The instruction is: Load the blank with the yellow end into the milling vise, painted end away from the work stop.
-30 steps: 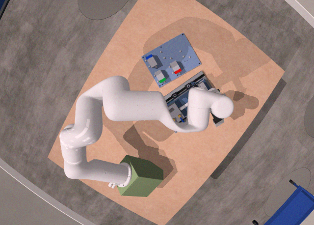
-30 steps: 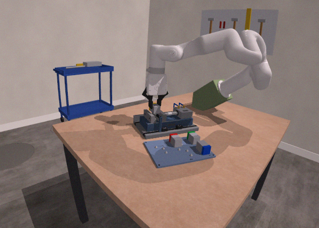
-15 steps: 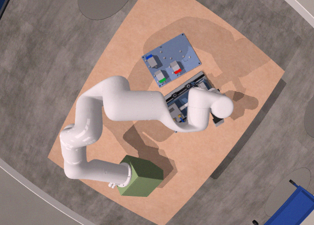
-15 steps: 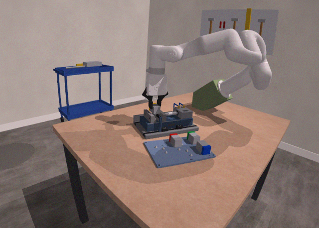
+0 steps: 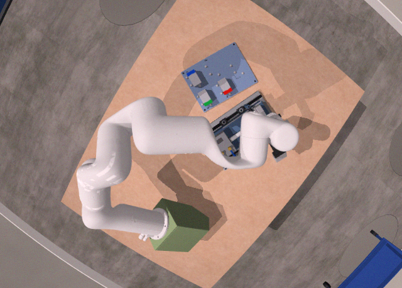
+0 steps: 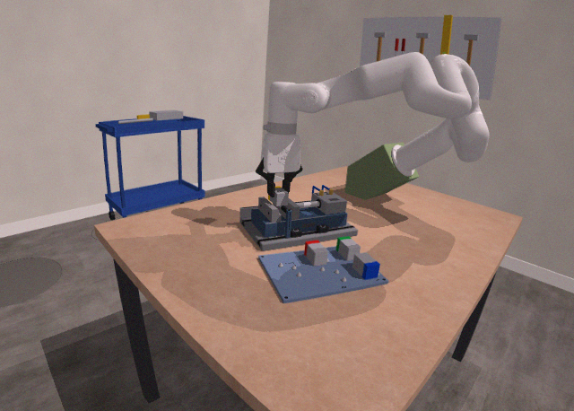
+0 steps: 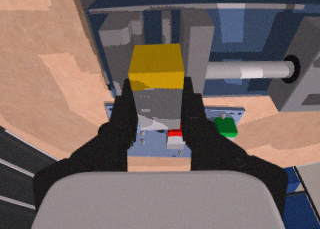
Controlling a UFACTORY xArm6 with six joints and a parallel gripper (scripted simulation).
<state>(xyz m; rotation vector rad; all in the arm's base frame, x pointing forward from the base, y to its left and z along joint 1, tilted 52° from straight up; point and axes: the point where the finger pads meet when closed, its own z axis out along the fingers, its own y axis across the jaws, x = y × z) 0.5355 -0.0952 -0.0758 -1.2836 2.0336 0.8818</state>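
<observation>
Now: hand 2 cm above the yellow-ended blank. Also, from my hand: hosed block 15 cm behind, 7 cm to the left, 6 cm below; fixed jaw 3 cm ahead, 1 cm to the right, 6 cm below; moving jaw 3 cm behind, 2 cm to the left, 6 cm below.
</observation>
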